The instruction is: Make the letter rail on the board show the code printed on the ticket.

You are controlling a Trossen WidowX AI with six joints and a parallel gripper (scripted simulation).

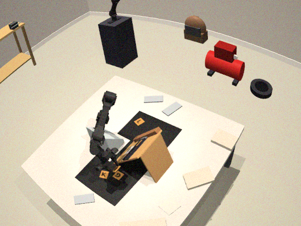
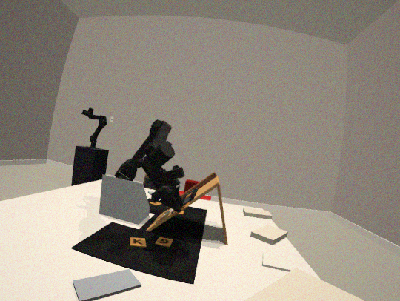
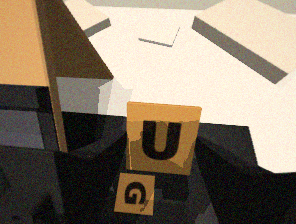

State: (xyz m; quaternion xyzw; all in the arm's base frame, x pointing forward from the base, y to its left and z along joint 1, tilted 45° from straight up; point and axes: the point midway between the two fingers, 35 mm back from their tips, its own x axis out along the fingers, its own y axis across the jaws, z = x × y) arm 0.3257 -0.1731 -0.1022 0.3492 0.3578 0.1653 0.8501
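The u tile is right at my gripper tip. The rest, counted from my gripper tip: k tile (150 mm below, 130 mm behind, 30 mm to the right); then white ticket (210 mm to the left, 80 mm below, 80 mm behind); then g tile (150 mm below, 50 mm behind, 30 mm to the left).
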